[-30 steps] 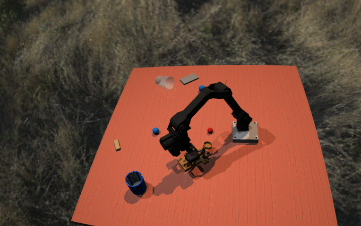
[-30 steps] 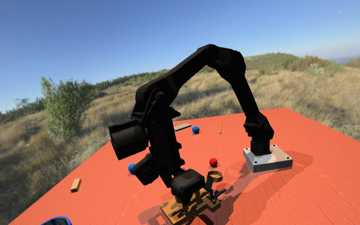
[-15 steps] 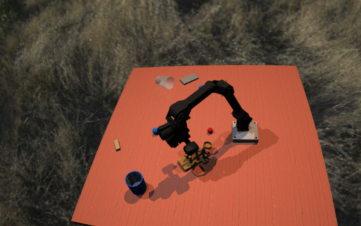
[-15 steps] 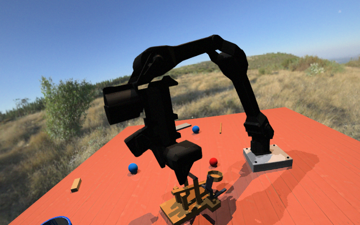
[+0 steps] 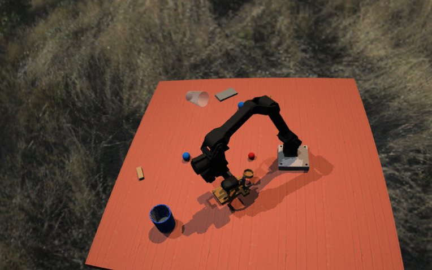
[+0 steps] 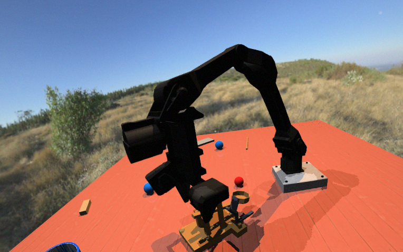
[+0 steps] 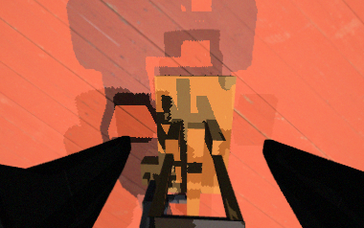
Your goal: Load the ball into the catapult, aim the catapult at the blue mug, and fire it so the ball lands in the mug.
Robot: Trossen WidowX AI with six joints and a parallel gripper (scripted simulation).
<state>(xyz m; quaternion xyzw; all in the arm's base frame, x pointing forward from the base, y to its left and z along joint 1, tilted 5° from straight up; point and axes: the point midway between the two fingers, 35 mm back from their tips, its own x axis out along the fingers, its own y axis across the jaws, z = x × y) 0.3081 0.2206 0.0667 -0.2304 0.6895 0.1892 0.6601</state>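
Now: the red ball 12 cm behind my gripper tip, 21 cm to the right of it and 7 cm below it. The rest, counted from my gripper tip: wooden catapult: 7 cm behind, 3 cm to the right, 3 cm below; blue mug: 24 cm ahead, 16 cm to the left, 5 cm below; small wooden block: 43 cm ahead, 12 cm to the right, 7 cm below.
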